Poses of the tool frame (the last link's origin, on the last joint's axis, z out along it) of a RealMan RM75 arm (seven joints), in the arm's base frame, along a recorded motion.
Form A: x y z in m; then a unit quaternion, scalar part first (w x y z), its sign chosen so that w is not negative.
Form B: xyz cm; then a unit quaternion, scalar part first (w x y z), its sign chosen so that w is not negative. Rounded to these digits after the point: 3 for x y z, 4 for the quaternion.
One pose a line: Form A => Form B
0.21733, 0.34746, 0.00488, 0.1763, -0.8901, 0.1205, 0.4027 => 21.733, 34.746, 0.488, 0.1763, -0.8901, 0.1205, 0.4027
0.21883, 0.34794, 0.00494, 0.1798, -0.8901, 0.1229, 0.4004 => 21.883, 34.794, 0.494, 0.1798, -0.8901, 0.1229, 0.4004
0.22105, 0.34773, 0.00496, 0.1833, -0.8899, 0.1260, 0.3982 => 22.105, 34.773, 0.496, 0.1833, -0.8899, 0.1260, 0.3982
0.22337, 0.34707, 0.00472, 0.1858, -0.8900, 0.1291, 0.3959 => 22.337, 34.707, 0.472, 0.1858, -0.8900, 0.1291, 0.3959
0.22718, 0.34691, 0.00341, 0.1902, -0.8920, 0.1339, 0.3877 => 22.718, 34.691, 0.341, 0.1902, -0.8920, 0.1339, 0.3877
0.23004, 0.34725, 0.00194, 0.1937, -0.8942, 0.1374, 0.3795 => 23.004, 34.725, 0.194, 0.1937, -0.8942, 0.1374, 0.3795
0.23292, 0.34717, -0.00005, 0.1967, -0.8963, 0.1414, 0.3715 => 23.292, 34.717, -0.005, 0.1967, -0.8963, 0.1414, 0.3715
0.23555, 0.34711, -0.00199, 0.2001, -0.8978, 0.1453, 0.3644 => 23.555, 34.711, -0.199, 0.2001, -0.8978, 0.1453, 0.3644
